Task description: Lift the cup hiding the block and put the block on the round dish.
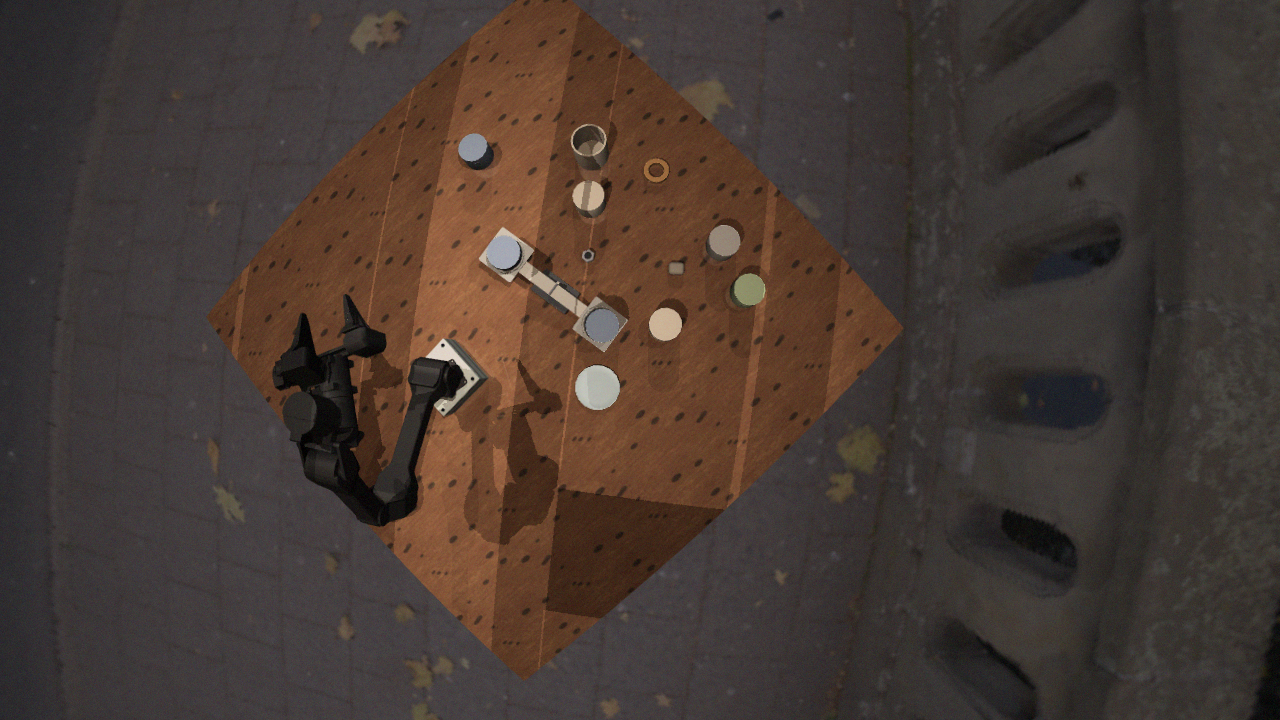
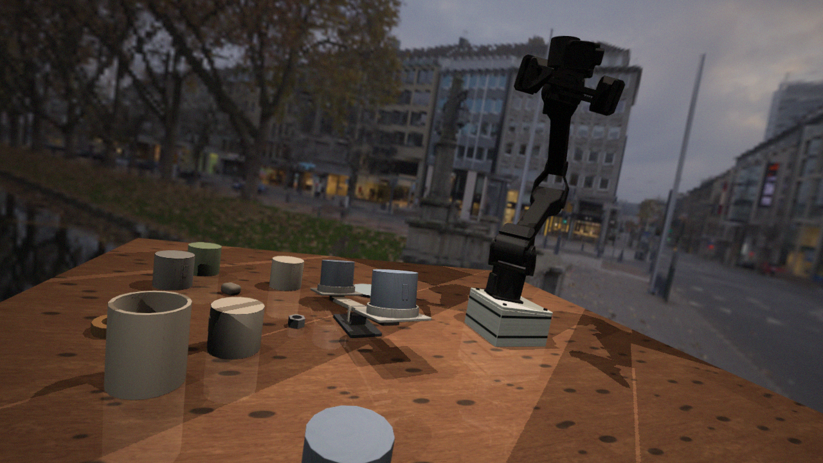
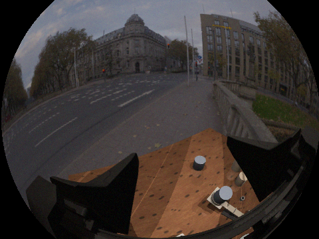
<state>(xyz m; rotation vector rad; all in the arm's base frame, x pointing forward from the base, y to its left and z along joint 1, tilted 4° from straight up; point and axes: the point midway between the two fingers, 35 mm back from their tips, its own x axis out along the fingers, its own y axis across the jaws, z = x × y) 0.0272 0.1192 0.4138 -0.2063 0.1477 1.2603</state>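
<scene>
My gripper tip is now 340 mm short of the blue-grey cup, 250 mm to the left of it and 430 mm above it. Also, from my gripper tip: nut: 390 mm ahead, 80 mm to the right, 480 mm below; then balance: 290 mm ahead, 110 mm to the right, 450 mm below; then grey block: 330 mm ahead, 230 mm to the right, 440 mm below.
</scene>
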